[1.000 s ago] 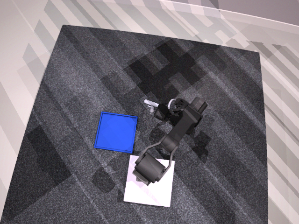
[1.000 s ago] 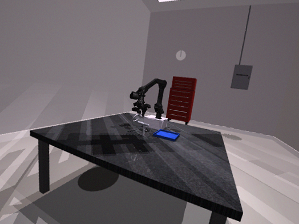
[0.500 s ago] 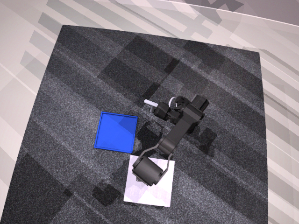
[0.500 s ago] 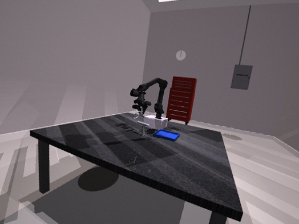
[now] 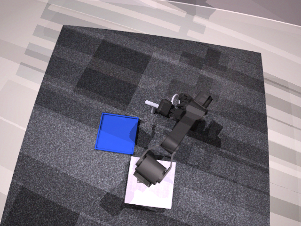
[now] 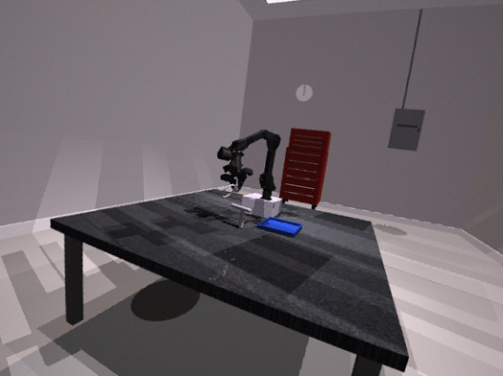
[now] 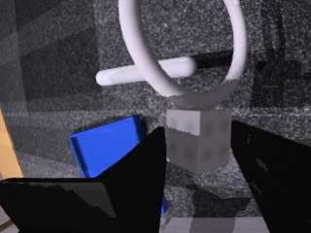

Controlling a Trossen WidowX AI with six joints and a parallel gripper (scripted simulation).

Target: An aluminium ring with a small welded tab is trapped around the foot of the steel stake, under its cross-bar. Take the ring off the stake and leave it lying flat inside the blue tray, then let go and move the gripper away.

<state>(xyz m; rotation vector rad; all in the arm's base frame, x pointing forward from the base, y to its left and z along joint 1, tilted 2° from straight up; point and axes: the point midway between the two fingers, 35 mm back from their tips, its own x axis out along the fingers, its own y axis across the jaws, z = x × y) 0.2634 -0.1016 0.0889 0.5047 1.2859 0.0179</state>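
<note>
My gripper tip is now 250 mm to the right of the blue tray, 160 mm above it and 70 mm past it. From my gripper tip the other things lie so: aluminium ring: 50 mm ahead, 20 mm to the right.
</note>
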